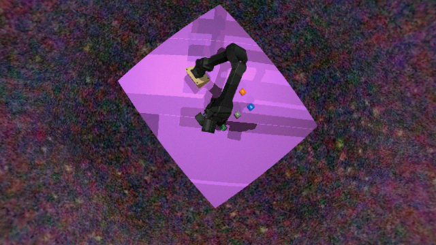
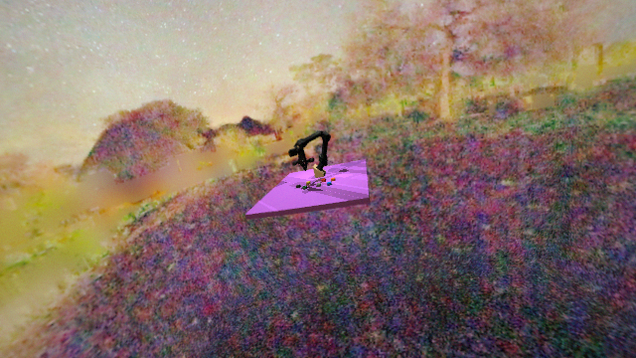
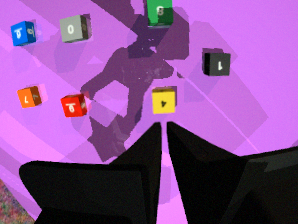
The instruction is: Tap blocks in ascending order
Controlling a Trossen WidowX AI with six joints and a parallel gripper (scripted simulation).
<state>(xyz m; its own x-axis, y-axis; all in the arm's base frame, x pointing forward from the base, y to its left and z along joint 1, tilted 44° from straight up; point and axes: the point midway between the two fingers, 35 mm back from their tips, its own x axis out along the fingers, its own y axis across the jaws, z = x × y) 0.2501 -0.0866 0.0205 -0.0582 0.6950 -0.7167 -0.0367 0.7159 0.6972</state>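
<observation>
Now: the blue block 210 mm to the left of my gripper tip, 110 mm below it and 100 mm ahead of it. Round my gripper tip: yellow block: 110 mm below, 20 mm behind, 10 mm to the right; green block: 110 mm below, 110 mm ahead; black block: 110 mm below, 90 mm to the right, 40 mm ahead.
</observation>
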